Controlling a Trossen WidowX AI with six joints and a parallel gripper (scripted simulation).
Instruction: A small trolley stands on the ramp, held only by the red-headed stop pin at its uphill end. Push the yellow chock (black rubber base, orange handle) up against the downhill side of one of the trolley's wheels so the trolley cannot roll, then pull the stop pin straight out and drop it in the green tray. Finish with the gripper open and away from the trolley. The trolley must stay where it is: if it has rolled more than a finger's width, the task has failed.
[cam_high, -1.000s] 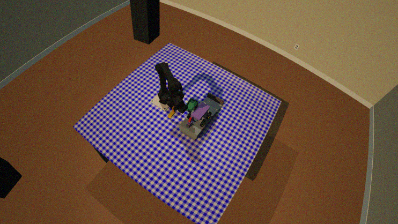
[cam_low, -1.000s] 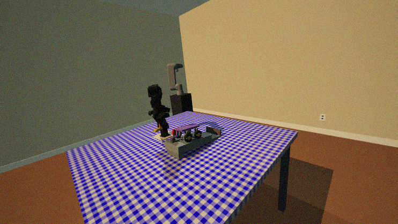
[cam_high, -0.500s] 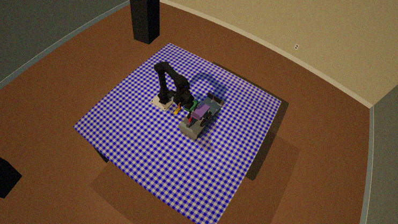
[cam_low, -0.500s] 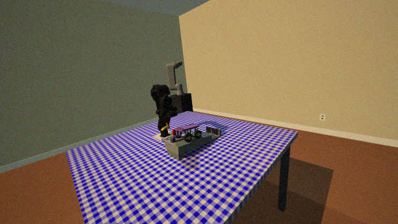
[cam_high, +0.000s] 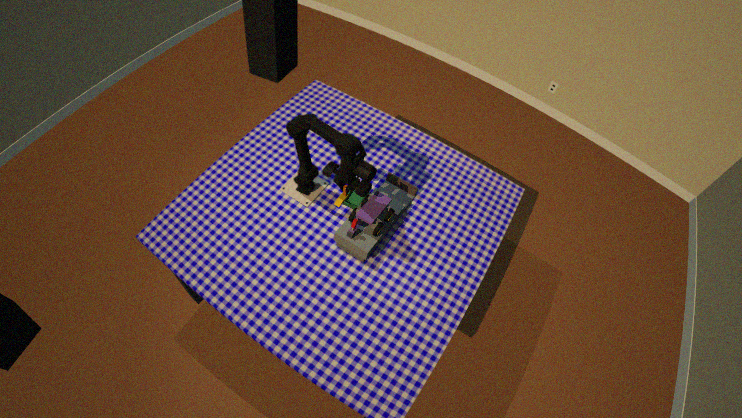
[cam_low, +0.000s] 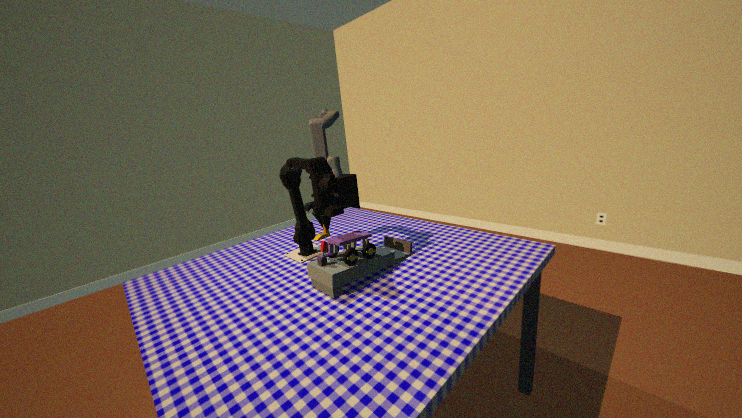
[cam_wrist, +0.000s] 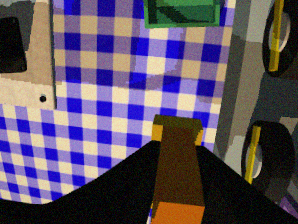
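My gripper tip is 9 cm short of the red-headed stop pin, 11 cm to the left of it and 4 cm above it. Also, from my gripper tip: grey ramp (12 cm ahead, 12 cm below); then purple trolley (12 cm ahead, 5 cm below); then yellow chock (2 cm to the right, 1 cm below).
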